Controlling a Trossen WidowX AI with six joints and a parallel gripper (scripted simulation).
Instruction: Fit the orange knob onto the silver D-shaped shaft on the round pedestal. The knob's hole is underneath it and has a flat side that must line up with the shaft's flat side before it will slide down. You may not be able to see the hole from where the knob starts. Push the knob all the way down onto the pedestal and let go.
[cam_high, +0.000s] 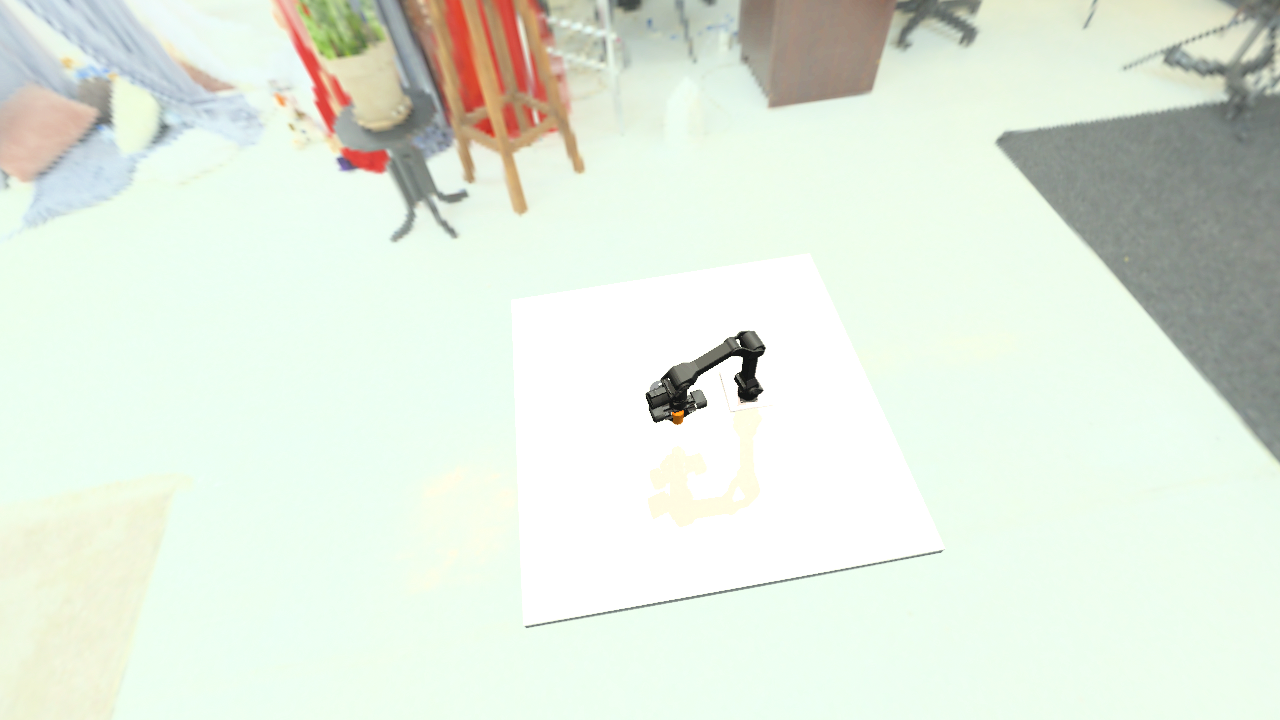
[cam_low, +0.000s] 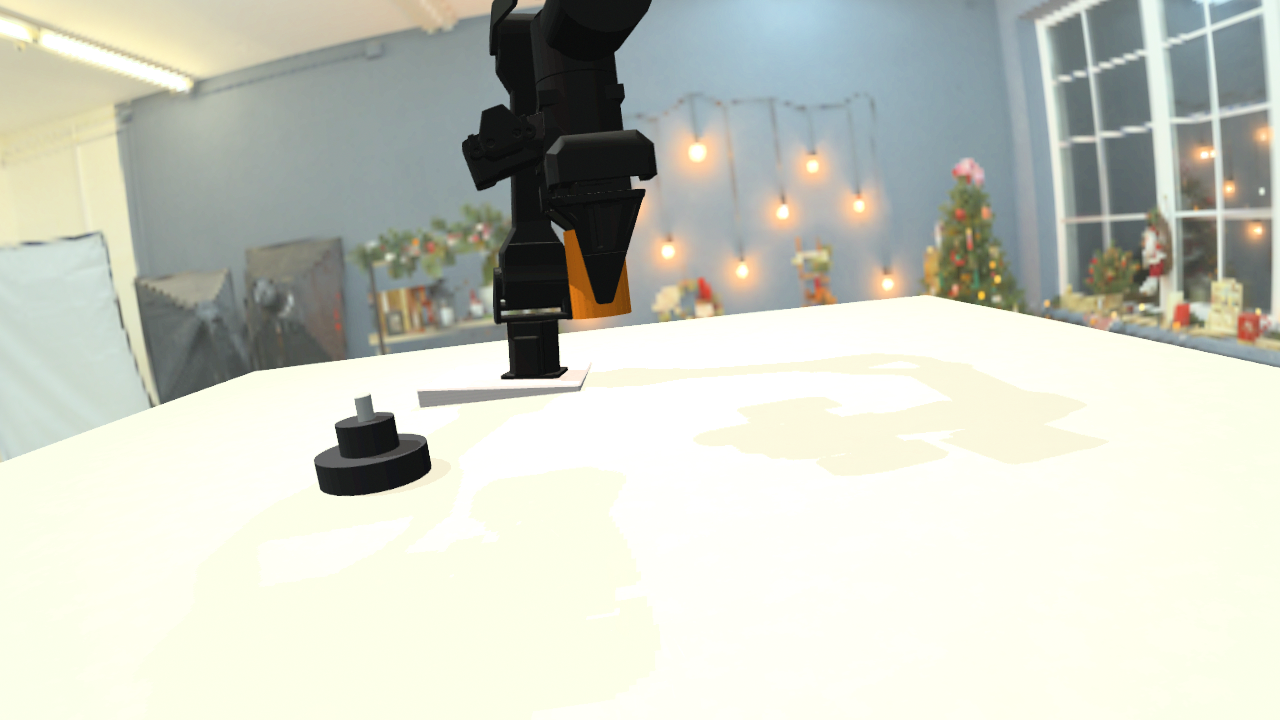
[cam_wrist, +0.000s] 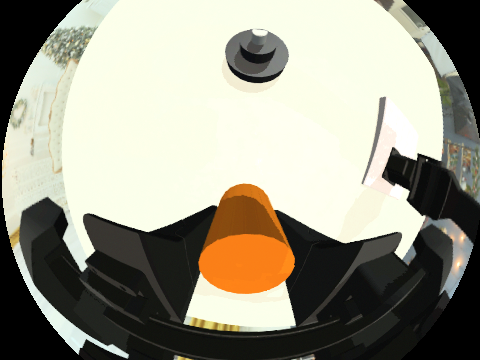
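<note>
The pedestal lies 4 cm ahead of my gripper tip, 17 cm to the right of it and 7 cm below it. The rest, counted from my gripper tip: orange knob 3 cm above.
</note>
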